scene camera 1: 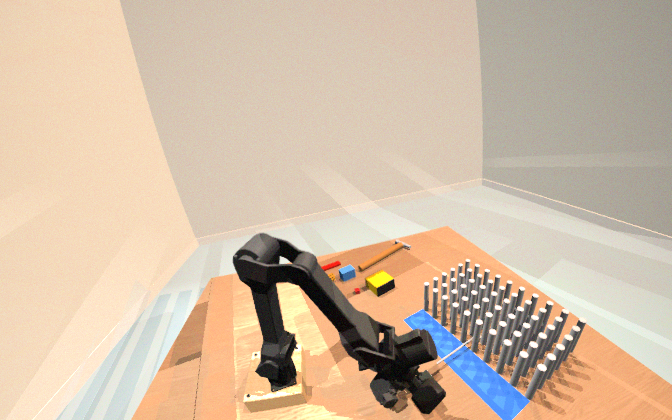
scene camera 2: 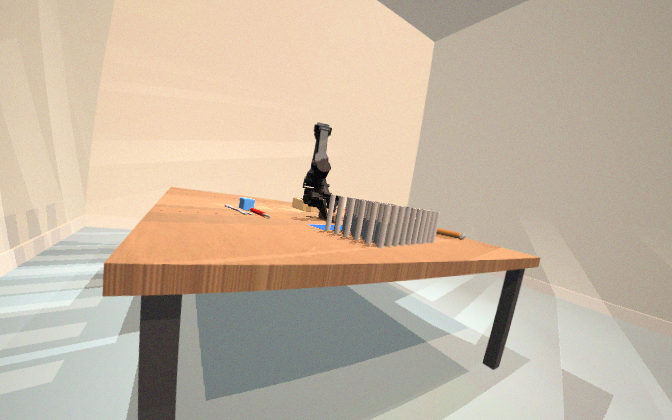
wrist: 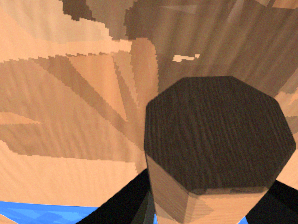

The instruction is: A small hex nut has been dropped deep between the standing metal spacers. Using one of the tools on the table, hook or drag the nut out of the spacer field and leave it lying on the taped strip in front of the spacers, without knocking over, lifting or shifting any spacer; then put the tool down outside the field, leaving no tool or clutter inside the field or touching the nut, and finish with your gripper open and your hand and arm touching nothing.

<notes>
In view: the gripper [scene camera 1: 422,375].
The gripper also shows in the wrist view [wrist: 196,176].
</notes>
